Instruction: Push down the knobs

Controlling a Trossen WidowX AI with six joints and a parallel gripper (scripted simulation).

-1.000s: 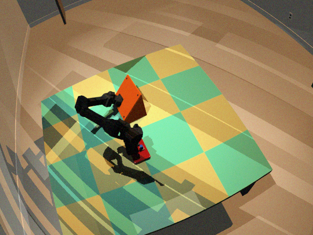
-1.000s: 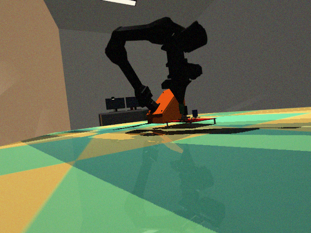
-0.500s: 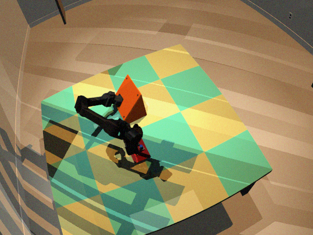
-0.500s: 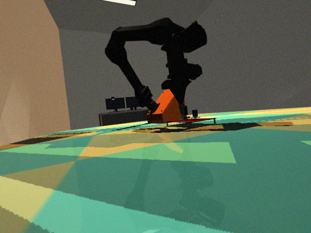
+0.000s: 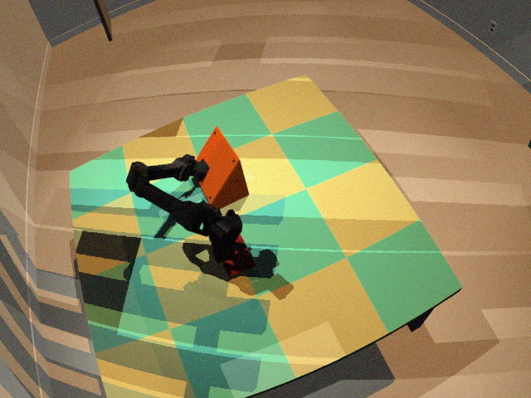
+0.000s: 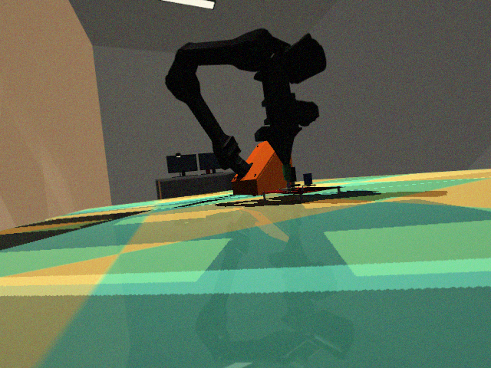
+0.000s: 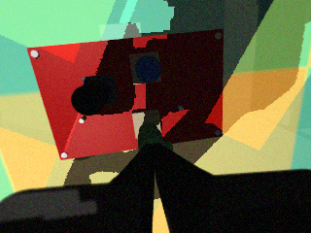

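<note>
My gripper tip is now 10 mm above the green knob. Also, from my gripper tip: black knob 30 mm behind, 40 mm to the left, 30 mm below.
</note>
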